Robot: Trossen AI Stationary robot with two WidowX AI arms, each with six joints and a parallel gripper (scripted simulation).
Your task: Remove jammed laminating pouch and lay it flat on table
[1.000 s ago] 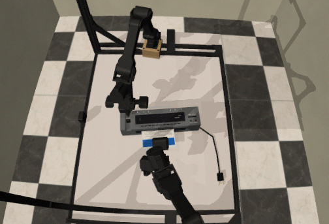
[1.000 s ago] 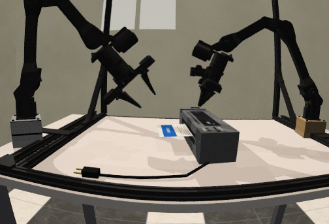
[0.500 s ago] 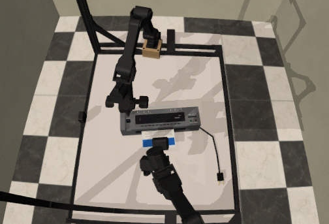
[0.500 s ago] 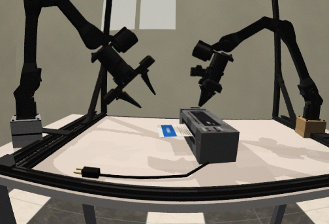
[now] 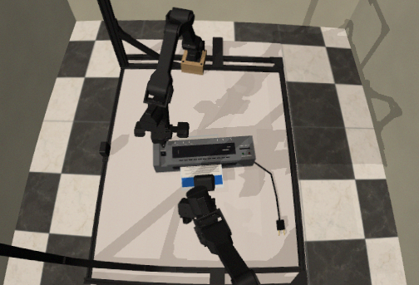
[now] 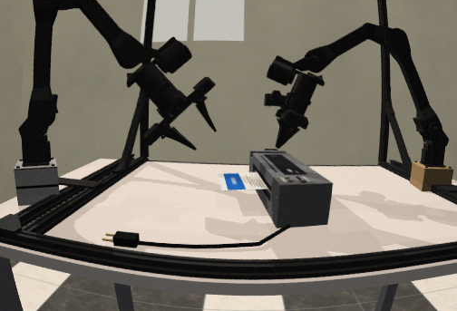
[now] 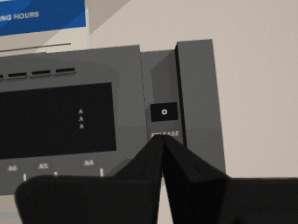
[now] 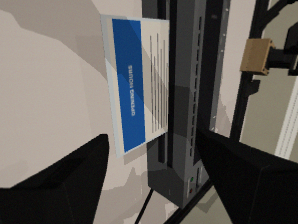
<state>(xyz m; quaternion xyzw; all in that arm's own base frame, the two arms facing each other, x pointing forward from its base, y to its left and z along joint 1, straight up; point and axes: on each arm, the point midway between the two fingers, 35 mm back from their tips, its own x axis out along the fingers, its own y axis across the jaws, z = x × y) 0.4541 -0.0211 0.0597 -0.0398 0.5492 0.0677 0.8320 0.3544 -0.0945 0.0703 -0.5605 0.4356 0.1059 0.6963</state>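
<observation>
The release key lies 50 mm below my left hand, 30 mm to the right of it and 10 mm behind it. From my left hand the other things lie so: plug 370 mm ahead, 360 mm to the right, 120 mm below.
</observation>
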